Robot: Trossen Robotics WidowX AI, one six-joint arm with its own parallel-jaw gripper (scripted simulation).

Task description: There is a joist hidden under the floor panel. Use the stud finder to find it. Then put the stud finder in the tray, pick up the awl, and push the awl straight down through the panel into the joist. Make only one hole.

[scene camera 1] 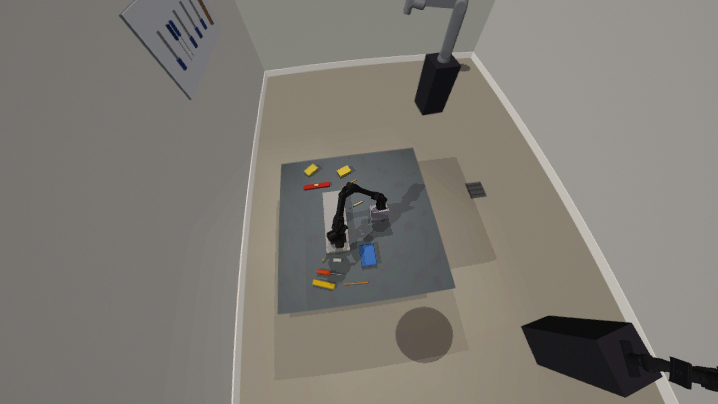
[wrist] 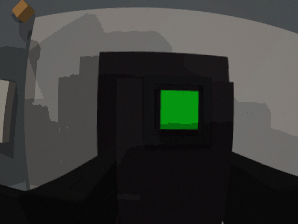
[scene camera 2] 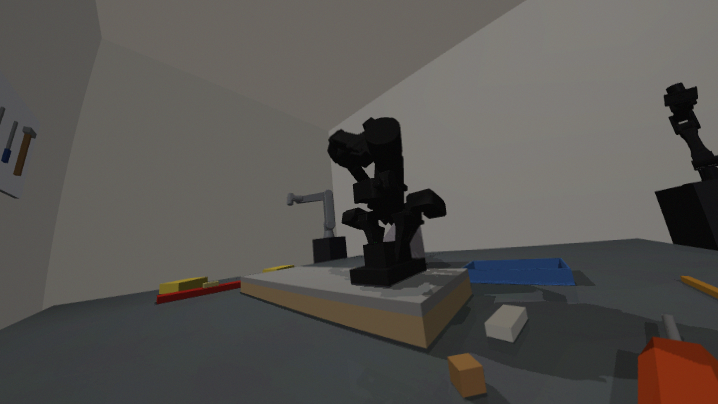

Labels:
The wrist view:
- gripper: 165, 153
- square light: 179, 108
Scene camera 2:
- gripper: 386, 262
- red level: 211, 287
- white block: 506, 323
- blue tray: 554, 271

